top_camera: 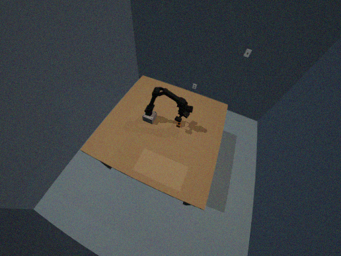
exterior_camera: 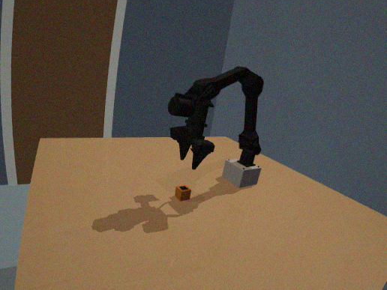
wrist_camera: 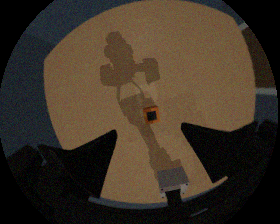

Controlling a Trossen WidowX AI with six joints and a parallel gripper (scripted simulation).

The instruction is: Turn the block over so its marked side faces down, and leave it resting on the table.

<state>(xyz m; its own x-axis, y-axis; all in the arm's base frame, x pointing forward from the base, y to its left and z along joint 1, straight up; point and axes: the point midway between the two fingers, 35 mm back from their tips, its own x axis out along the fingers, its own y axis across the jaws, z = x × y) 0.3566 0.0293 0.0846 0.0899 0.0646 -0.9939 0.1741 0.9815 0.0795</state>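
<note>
My gripper tip is now 10 mm past the orange block, 10 mm to the left of it and 110 mm above it.
</note>
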